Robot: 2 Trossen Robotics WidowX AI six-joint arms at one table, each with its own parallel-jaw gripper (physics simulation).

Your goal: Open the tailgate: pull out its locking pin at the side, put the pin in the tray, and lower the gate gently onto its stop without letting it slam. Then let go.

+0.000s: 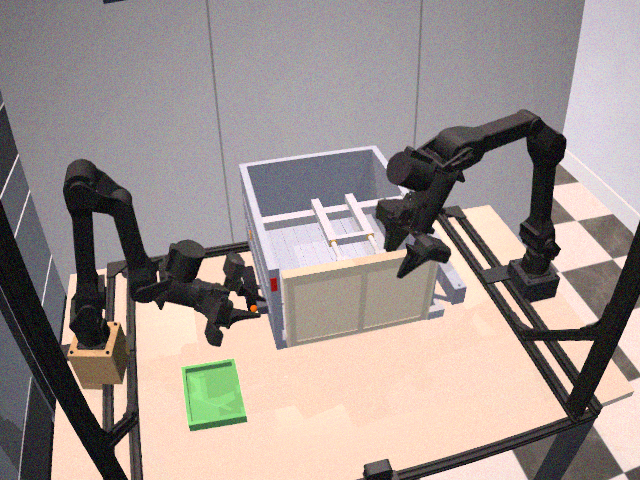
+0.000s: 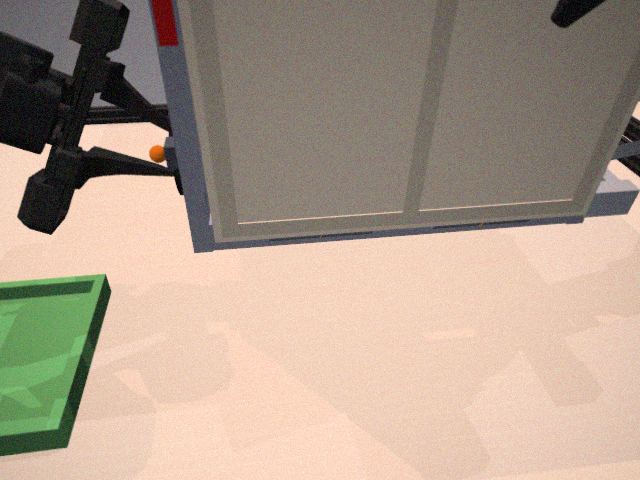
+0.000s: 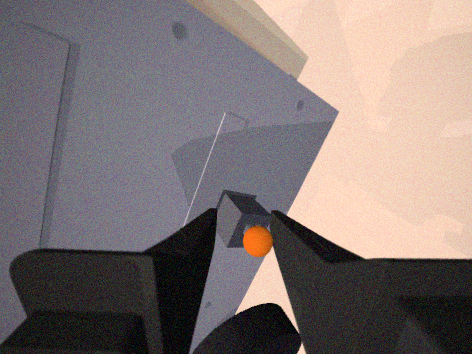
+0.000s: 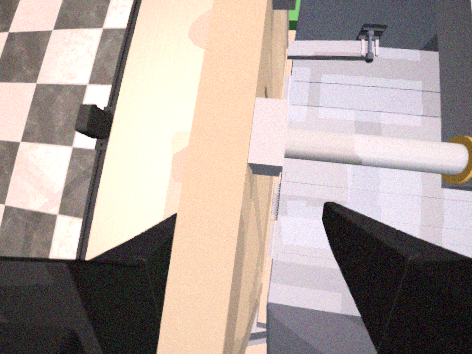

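Pixels of known places: left gripper, between the fingertips: (image 1: 263,308) (image 3: 243,216); right gripper, between the fingertips: (image 1: 391,269) (image 2: 524,16) (image 4: 261,211); left arm's base, origin of its link: (image 1: 93,338); right arm's base, origin of its link: (image 1: 534,268).
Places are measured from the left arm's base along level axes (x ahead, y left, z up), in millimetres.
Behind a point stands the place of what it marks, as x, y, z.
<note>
The tailgate (image 1: 325,304) @(480, -16, 93) (image 2: 320,113) @(482, -15, 86) (image 4: 210,200) @(606, 10, 180) stands nearly upright at the wagon's end. The locking pin's orange ball (image 1: 253,308) @(338, 65, 13) (image 2: 156,153) @(339, 64, 12) (image 3: 257,241) @(334, 66, 14) shows beside a grey block (image 3: 232,215) @(352, 67, 19) at the wagon's lower side. My left gripper (image 1: 262,306) @(357, 72, 7) (image 2: 172,151) @(357, 72, 7) (image 3: 243,216) @(357, 72, 7) is shut on that block, the ball lying between its fingers; the pin's shaft is mostly hidden. My right gripper (image 1: 394,261) @(605, 25, 135) (image 4: 261,211) @(605, 25, 135) straddles the gate's top edge and is shut on it, with fingers wide; its contact points are hidden. The green tray (image 1: 240,392) @(305, -73, -87) (image 2: 90,346) @(303, -53, -99) shows no pin in it.
The grey wagon body (image 1: 307,157) @(463, 398, 170) (image 3: 125,100) @(374, 35, 77) has raised walls and a white inner frame. A white rod (image 4: 400,152) @(575, 59, 176) runs to a block (image 4: 269,132) @(582, 20, 181) at the gate's inner face. Black rails (image 1: 537,359) @(937, -42, -90) flank the table.
</note>
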